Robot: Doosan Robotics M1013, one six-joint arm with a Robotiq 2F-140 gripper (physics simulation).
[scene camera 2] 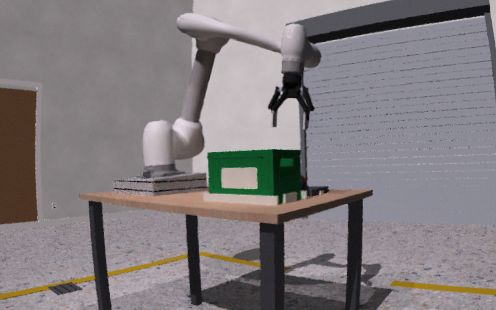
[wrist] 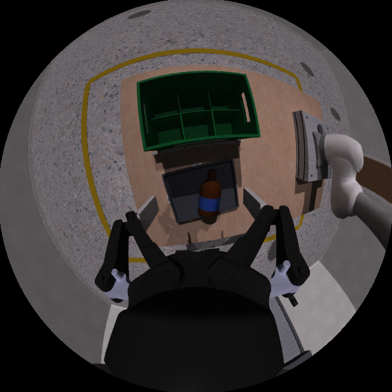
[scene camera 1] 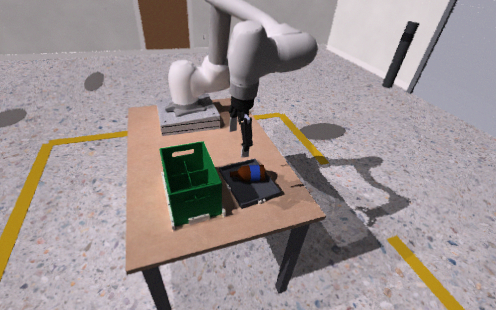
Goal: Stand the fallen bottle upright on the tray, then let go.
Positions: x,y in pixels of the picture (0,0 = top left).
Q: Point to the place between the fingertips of my gripper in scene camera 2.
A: At 289,128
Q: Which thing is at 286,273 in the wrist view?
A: My gripper.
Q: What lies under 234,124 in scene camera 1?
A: My gripper.
